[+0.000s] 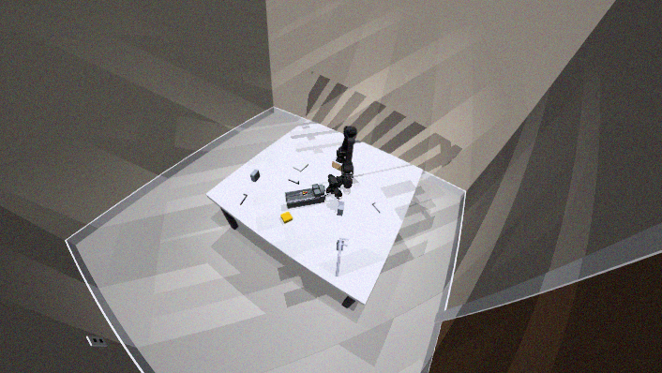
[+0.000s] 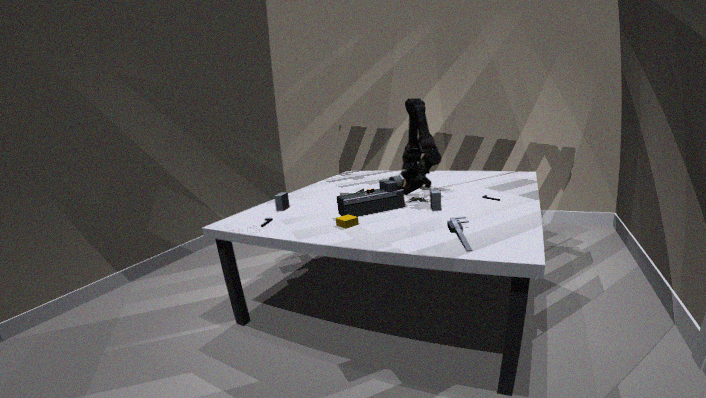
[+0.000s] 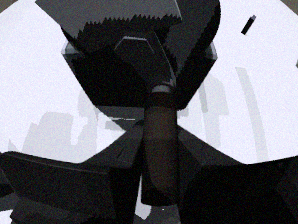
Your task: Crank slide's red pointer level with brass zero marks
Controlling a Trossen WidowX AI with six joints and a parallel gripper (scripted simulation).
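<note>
My gripper tip is now 11 cm to the left of the red pointer, 10 cm short of it and 4 cm below it. Round my gripper tip: yellow block: 29 cm ahead, 16 cm to the right, 2 cm below; dark crank handle: 2 cm above, 1 cm to the left, 1 cm behind.
</note>
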